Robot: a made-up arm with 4 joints.
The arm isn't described. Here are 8 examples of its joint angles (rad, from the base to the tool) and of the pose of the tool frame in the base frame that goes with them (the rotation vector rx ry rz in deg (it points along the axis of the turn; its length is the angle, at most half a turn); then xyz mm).
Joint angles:
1: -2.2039 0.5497 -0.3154 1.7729
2: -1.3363 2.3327 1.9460 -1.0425
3: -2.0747 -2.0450 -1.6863 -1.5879
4: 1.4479 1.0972 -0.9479 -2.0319
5: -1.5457 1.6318 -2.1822 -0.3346
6: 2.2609 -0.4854 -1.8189 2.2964
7: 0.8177 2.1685 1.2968 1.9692
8: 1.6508 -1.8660 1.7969 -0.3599
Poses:
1: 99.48 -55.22 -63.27 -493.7 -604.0 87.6
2: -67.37 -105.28 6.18 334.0 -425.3 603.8
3: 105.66 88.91 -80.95 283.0 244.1 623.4
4: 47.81 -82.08 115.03 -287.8 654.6 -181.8
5: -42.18 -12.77 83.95 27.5 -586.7 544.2
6: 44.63 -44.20 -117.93 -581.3 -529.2 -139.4
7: -76.63 -18.25 -68.48 333.6 658.1 327.7
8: -13.41 30.60 106.45 289.0 -448.3 -259.2
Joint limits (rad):
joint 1: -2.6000..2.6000
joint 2: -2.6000..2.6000
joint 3: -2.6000..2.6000
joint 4: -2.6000..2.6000
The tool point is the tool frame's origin. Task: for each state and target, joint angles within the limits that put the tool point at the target. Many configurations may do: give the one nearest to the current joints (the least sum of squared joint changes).
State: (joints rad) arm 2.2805 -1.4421 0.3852 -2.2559
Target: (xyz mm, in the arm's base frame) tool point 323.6 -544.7 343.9
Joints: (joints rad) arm 2.6000 -1.9566 -0.2086 -2.1550
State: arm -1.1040 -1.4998 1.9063 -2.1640
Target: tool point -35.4 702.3 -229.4
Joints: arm -0.5449 -1.3801 2.5861 -2.6000
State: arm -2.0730 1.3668 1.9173 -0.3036
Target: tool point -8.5 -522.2 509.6
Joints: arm -1.3451 1.6949 1.3808 -0.0212
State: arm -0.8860 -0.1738 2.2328 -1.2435
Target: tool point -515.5 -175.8 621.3
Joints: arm -1.2128 0.6226 2.3517 -1.6784
